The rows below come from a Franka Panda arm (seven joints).
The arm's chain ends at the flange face. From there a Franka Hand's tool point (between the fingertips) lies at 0.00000 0.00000 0.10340 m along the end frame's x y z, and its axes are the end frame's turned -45 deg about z.
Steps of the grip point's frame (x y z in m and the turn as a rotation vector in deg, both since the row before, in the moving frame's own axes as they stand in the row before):
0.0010, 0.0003, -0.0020, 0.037, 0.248, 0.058
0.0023, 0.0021, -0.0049, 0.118, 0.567, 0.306
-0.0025, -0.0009, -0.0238, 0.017, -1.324, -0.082
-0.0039, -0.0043, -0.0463, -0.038, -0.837, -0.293
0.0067, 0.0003, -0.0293, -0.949, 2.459, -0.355
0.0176, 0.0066, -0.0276, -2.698, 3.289, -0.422
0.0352, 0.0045, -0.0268, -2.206, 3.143, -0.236
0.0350, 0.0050, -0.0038, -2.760, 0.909, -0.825
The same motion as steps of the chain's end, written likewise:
0.0006, -0.0001, -0.0020, 0.202, 0.149, 0.058
0.0025, 0.0007, -0.0049, 0.484, 0.317, 0.306
-0.0007, -0.0005, -0.0238, -0.924, -0.948, -0.082
-0.0048, -0.0014, -0.0463, -0.619, -0.565, -0.293
0.0006, -0.0026, -0.0292, 1.068, 2.410, -0.355
0.0095, -0.0070, -0.0273, 0.418, 4.233, -0.422
0.0213, -0.0205, -0.0266, 0.663, 3.782, -0.236
0.0236, -0.0235, -0.0037, -1.309, 2.594, -0.825

